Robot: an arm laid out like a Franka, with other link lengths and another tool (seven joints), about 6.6 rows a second.
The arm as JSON. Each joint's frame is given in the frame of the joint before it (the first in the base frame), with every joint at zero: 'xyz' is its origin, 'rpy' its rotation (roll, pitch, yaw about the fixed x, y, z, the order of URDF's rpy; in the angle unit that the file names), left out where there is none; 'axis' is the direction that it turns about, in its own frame. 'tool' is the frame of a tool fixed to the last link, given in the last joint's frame.
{
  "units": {
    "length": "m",
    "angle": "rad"
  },
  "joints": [
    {
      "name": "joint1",
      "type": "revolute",
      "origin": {
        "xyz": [
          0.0,
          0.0,
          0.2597
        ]
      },
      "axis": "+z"
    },
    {
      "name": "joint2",
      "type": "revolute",
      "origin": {
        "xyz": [
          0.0,
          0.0,
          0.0
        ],
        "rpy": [
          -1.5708,
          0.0,
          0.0
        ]
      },
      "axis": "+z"
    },
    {
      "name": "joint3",
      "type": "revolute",
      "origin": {
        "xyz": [
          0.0,
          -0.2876,
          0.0
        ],
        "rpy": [
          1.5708,
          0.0,
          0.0
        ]
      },
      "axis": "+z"
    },
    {
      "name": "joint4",
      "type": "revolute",
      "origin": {
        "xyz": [
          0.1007,
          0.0,
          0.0
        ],
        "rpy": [
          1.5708,
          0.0,
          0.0
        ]
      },
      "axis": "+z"
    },
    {
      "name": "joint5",
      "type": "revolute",
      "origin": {
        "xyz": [
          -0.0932,
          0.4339,
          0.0
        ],
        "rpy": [
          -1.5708,
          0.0,
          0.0
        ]
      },
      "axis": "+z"
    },
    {
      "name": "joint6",
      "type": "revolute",
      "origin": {
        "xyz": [
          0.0,
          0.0,
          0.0
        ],
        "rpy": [
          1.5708,
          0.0,
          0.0
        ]
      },
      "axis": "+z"
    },
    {
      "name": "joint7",
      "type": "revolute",
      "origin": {
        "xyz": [
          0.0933,
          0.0,
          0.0
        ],
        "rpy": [
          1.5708,
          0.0,
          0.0
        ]
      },
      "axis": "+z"
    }
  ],
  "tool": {
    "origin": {
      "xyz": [
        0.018,
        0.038,
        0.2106
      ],
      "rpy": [
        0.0,
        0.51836,
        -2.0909
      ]
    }
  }
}
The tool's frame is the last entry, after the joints.
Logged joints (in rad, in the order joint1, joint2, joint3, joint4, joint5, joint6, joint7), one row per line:
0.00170, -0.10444, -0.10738, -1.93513, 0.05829, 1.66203, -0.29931
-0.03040, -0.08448, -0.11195, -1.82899, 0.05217, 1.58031, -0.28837
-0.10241, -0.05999, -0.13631, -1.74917, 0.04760, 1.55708, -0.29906
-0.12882, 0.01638, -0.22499, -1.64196, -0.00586, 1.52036, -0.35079
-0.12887, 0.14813, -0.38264, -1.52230, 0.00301, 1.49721, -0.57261
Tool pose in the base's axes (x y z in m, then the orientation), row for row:
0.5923, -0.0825, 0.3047, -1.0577, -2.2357, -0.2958
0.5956, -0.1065, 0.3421, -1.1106, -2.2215, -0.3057
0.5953, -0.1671, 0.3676, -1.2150, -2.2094, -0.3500
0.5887, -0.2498, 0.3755, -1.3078, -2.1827, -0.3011
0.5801, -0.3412, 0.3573, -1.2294, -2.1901, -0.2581
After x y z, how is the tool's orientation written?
As a rotation vector, in radians.
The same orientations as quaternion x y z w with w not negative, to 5 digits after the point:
-0.40235, -0.85046, -0.11252, 0.31964
-0.42134, -0.84280, -0.11598, 0.31419
-0.45626, -0.82967, -0.13143, 0.29360
-0.48914, -0.81638, -0.11262, 0.28563
-0.46396, -0.82651, -0.09740, 0.30353

